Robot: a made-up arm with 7 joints.
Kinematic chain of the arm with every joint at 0, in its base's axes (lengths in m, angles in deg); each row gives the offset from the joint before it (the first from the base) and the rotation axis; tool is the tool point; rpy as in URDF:
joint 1: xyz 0 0 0.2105 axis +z
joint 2: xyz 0 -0.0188 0.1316 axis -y
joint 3: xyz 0 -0.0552 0.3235 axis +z
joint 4: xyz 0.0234 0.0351 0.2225 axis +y
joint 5: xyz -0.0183 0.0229 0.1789 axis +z
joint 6: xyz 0 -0.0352 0.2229 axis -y
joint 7: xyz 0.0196 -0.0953 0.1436 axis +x
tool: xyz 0 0 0 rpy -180 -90 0
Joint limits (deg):
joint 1: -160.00..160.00
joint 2: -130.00..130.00
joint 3: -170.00..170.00
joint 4: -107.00..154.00
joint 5: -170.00..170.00
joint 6: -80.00..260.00
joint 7: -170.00..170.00
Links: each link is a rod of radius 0.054 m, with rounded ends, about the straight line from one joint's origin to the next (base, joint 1, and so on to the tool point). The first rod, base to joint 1, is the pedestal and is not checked.
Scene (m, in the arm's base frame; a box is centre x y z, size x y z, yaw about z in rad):
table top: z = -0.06
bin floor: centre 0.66 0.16 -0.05 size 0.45 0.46 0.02 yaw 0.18
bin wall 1: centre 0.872 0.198 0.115 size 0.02 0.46 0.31 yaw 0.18
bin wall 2: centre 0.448 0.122 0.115 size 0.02 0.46 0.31 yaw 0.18
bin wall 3: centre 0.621 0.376 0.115 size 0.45 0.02 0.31 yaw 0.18
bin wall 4: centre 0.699 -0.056 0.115 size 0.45 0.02 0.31 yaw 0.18
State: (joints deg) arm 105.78 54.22 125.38 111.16 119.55 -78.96 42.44
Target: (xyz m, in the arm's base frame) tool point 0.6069 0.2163 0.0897
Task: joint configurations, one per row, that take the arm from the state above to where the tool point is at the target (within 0.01 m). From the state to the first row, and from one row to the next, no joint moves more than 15 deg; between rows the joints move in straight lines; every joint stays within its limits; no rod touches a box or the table.
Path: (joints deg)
1: 92.76 43.19 110.77 109.36 117.59 -74.78 42.44
2: 79.74 32.16 96.15 107.57 115.62 -70.59 42.44
3: 66.71 21.14 81.54 105.77 113.66 -66.41 42.44
4: 53.69 10.11 66.92 103.98 111.70 -62.23 42.44
5: 40.67 -0.92 52.31 102.18 109.73 -58.04 42.44
6: 27.65 -11.95 37.69 100.39 107.77 -53.86 42.44
7: 14.63 -22.98 23.08 98.59 105.81 -49.68 42.44
8: 1.61 -34.00 8.46 96.79 103.84 -45.49 42.44
9: 4.17 -48.46 5.54 94.63 104.41 -42.35 42.44
10: 6.73 -62.91 2.62 92.46 104.98 -39.22 42.44

